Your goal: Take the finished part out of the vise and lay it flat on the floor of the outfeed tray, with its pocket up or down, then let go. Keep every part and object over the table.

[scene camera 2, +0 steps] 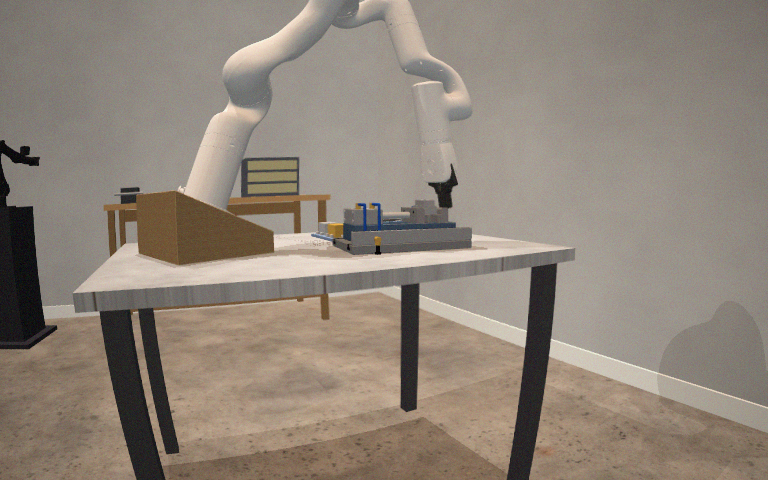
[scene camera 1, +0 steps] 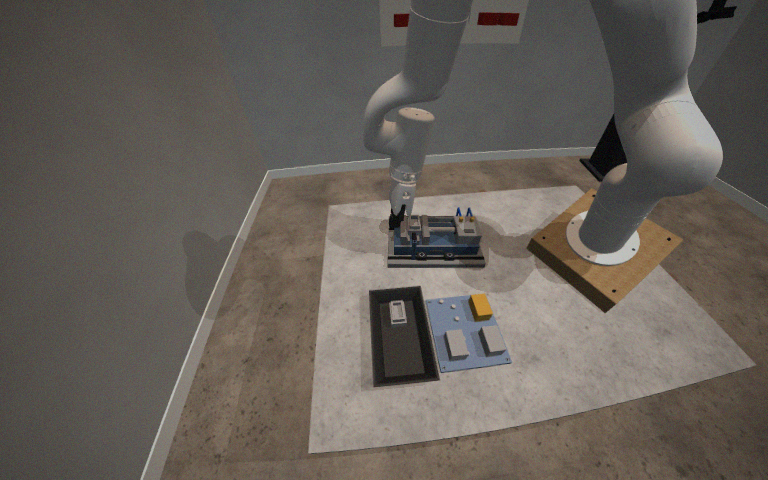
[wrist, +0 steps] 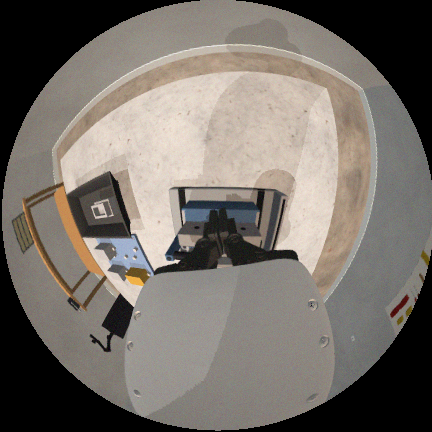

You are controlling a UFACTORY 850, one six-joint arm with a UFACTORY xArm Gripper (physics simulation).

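Observation:
The grey and blue vise (scene camera 1: 436, 249) (scene camera 2: 396, 225) (wrist: 195, 213) stands on a grey base at the back of the table. The finished part (scene camera 1: 414, 221) (scene camera 2: 424, 204) sits in its jaws and rises a little above them; the fingers largely hide it in the wrist view. My gripper (scene camera 1: 393, 226) (scene camera 2: 445, 206) (wrist: 220, 219) points down, shut and empty, its fingertips at the outer jaw at the vise's end, beside the part. The dark outfeed tray (scene camera 1: 376, 345) (wrist: 118, 202) lies in front of the vise; a light part with a pocket (scene camera 1: 398, 319) lies flat in it.
A blue plate (scene camera 1: 438, 331) (wrist: 143, 252) lies right beside the tray, with a yellow block (scene camera 1: 480, 306) (wrist: 136, 276), two grey blocks and small pegs. Blue hooked handles (scene camera 2: 364, 217) rise at the vise's other end. The arm's wooden base (scene camera 1: 634, 266) (scene camera 2: 209, 234) stands right of the vise in scene camera 1.

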